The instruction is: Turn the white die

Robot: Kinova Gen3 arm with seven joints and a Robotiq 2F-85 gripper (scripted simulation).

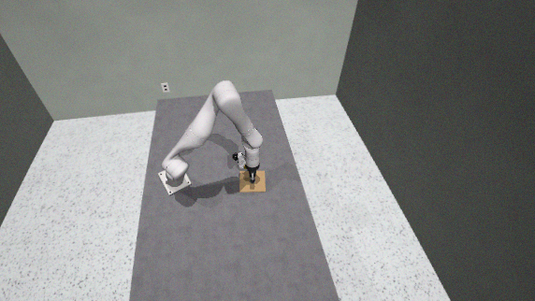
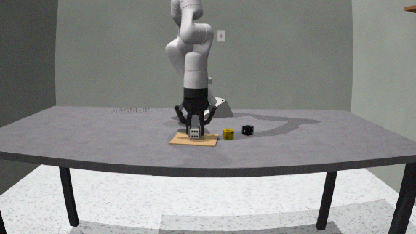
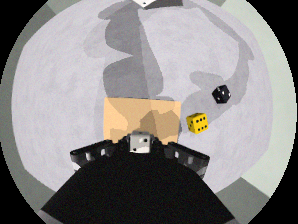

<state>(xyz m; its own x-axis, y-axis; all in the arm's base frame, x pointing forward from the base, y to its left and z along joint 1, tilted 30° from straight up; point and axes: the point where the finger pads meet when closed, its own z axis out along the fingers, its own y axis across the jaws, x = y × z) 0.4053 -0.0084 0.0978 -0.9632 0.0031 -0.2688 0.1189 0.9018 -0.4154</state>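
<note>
My hand is 10 mm above the white die. From my hand the other things lie so: tan mat (30 mm below); yellow die (20 mm behind, 110 mm to the left, 10 mm below); black die (70 mm behind, 180 mm to the left, 10 mm below).
</note>
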